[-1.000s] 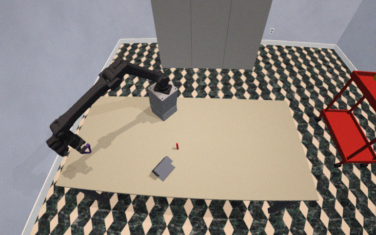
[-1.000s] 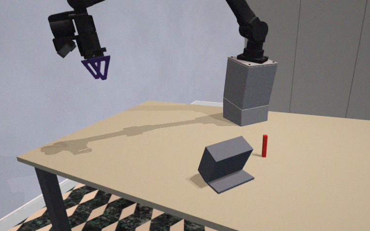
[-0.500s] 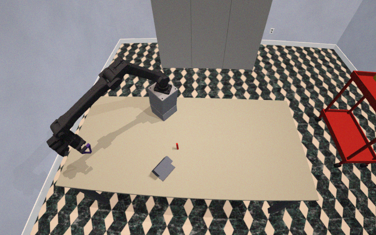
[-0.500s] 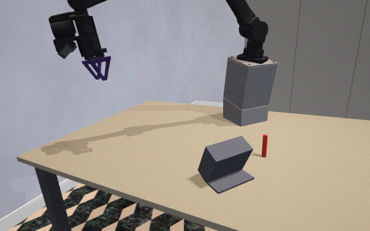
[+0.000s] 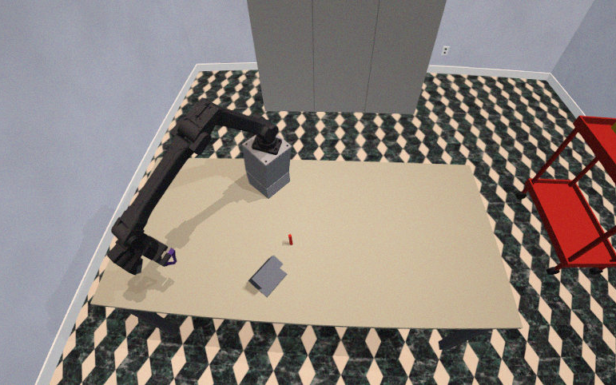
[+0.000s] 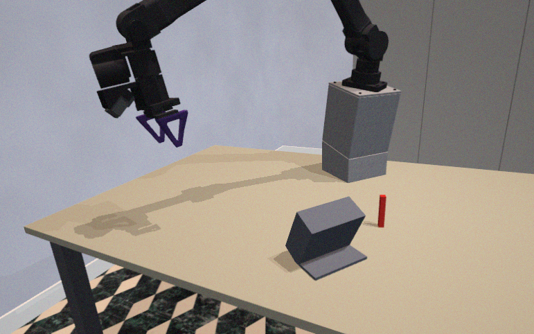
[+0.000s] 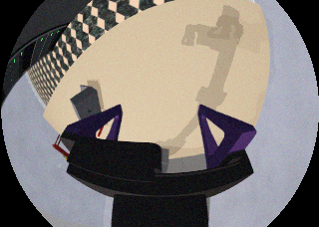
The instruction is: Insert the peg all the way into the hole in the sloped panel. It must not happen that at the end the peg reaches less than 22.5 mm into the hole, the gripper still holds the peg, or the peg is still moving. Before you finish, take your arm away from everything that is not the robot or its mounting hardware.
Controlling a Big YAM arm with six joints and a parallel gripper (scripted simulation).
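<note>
Now: hand 280 mm past the red peg, 400 mm to the right of it and 190 mm above it.
</note>
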